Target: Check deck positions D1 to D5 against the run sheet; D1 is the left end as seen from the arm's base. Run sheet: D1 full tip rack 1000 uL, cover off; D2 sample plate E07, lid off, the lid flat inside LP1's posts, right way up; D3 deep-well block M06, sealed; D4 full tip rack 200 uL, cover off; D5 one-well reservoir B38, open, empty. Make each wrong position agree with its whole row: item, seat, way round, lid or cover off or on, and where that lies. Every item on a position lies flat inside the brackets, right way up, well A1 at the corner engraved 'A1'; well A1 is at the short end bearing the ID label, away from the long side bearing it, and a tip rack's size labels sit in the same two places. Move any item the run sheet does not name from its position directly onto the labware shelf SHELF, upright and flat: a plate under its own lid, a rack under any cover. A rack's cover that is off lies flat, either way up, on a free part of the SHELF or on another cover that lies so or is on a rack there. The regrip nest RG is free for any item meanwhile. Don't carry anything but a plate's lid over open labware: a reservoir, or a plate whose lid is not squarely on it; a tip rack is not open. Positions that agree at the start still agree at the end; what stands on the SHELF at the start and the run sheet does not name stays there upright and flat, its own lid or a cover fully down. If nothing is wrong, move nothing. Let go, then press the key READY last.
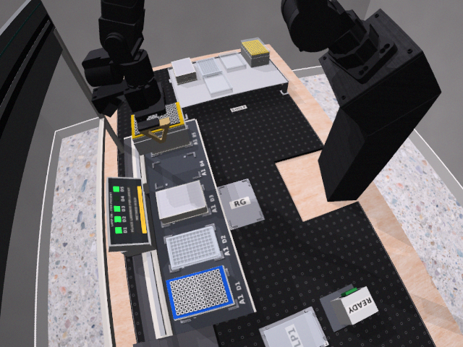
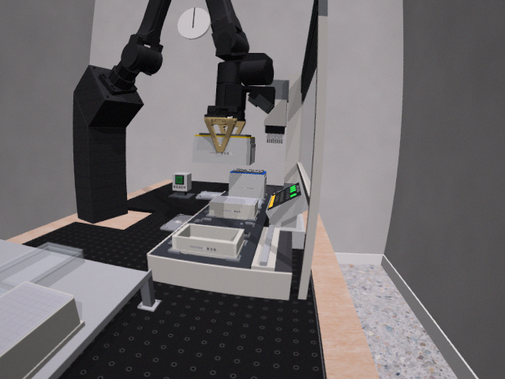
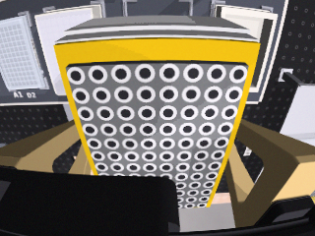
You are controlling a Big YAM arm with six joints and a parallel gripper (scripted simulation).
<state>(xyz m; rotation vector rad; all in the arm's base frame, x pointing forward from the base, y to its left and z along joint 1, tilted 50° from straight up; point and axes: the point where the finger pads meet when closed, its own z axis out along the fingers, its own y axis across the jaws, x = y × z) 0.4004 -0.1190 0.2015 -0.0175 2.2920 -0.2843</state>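
Now: the one-well reservoir 1 cm behind my hand, 12 cm to the right of it and 18 cm below it. The rest, counted from my hand: regrip nest (14 cm behind, 16 cm to the left, 24 cm below); then clear well plate (3 cm ahead, 25 cm to the left, 18 cm below); then yellow-rimmed tip rack (1 cm behind, 1 cm above).
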